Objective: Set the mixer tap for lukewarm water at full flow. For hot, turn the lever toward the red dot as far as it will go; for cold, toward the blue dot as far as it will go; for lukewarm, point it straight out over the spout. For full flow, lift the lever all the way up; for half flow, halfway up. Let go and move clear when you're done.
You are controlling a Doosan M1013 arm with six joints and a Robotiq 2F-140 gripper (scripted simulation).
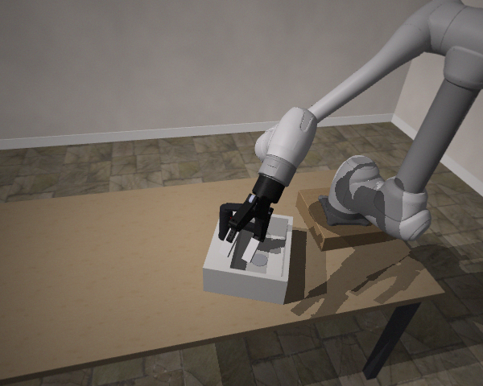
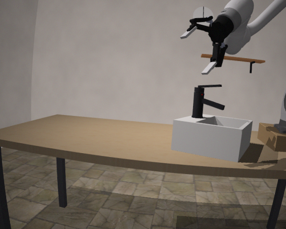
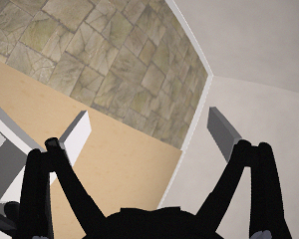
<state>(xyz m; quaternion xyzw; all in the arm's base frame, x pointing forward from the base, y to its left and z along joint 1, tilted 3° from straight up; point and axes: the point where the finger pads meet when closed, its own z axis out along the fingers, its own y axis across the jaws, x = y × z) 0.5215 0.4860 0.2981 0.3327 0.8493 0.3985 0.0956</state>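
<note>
The lever lies 40 mm behind my hand, 310 mm to the right of it and 100 mm below it. Also, from my hand: white sink basin: 100 mm behind, 290 mm to the right, 340 mm below; then black mixer tap: 10 mm behind, 310 mm to the right, 150 mm below.
</note>
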